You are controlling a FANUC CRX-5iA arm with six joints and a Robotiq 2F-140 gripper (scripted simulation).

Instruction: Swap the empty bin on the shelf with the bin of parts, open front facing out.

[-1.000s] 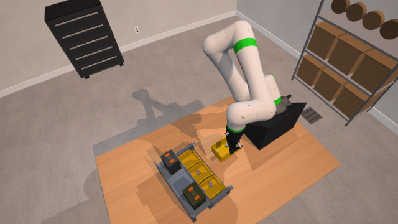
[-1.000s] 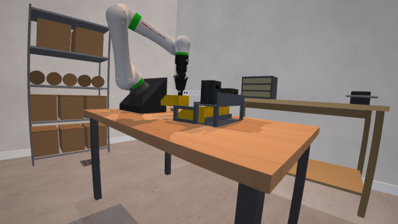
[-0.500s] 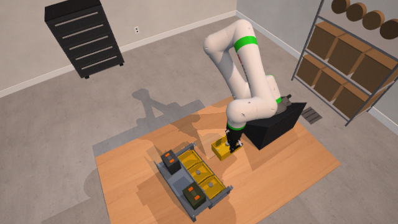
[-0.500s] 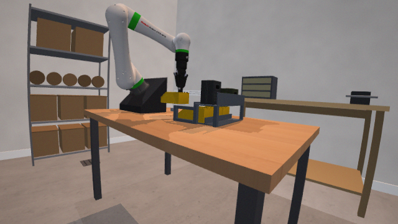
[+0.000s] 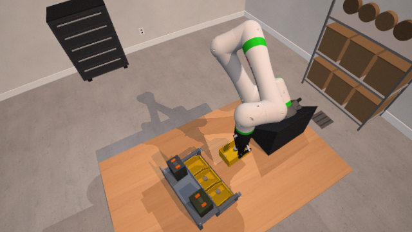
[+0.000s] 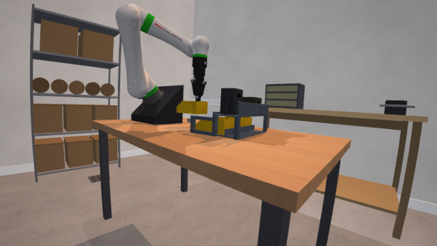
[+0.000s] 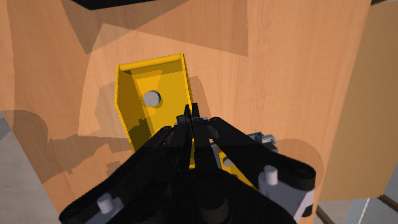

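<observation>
Now: hand 70 mm to the left of the grey round part, 70 mm above it and 30 mm past it. The rest, counted from my hand: grey shelf 270 mm ahead, 90 mm below, 20 mm to the right.
</observation>
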